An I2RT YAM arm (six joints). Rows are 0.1 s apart.
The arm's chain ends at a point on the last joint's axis. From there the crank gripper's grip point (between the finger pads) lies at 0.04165 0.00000 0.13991 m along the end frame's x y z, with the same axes.
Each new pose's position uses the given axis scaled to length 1; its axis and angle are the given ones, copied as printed.
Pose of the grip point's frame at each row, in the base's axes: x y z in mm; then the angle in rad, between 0 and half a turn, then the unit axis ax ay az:
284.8 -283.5 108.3 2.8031 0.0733 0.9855 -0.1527
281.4 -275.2 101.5 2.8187 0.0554 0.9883 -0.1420
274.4 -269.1 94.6 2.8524 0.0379 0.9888 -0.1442
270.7 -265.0 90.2 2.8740 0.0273 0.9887 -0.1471
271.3 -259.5 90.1 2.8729 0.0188 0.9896 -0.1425
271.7 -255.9 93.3 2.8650 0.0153 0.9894 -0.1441
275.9 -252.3 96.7 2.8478 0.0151 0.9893 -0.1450
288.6 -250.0 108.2 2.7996 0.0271 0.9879 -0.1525
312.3 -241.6 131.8 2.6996 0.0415 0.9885 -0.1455
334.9 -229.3 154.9 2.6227 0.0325 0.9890 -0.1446
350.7 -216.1 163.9 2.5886 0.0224 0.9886 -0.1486
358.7 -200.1 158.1 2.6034 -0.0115 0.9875 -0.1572
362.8 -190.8 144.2 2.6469 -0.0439 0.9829 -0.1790
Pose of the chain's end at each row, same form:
280.9 -242.9 248.5 2.8031 0.0733 0.9855 -0.1527
278.9 -237.1 242.4 2.8187 0.0554 0.9883 -0.1420
276.2 -229.9 235.2 2.8524 0.0379 0.9888 -0.1442
275.3 -224.6 230.4 2.8740 0.0273 0.9887 -0.1471
275.4 -220.0 230.6 2.8729 0.0188 0.9896 -0.1425
274.5 -215.8 233.6 2.8650 0.0153 0.9894 -0.1441
276.3 -211.9 237.0 2.8478 0.0151 0.9893 -0.1450
282.5 -207.8 247.8 2.7996 0.0271 0.9879 -0.1525
292.3 -201.5 270.7 2.6996 0.0415 0.9885 -0.1455
303.6 -189.2 291.7 2.6227 0.0325 0.9890 -0.1446
314.3 -174.9 299.1 2.5886 0.0224 0.9886 -0.1486
323.2 -156.3 292.7 2.6034 -0.0115 0.9875 -0.1572
332.0 -140.5 277.7 2.6469 -0.0439 0.9829 -0.1790

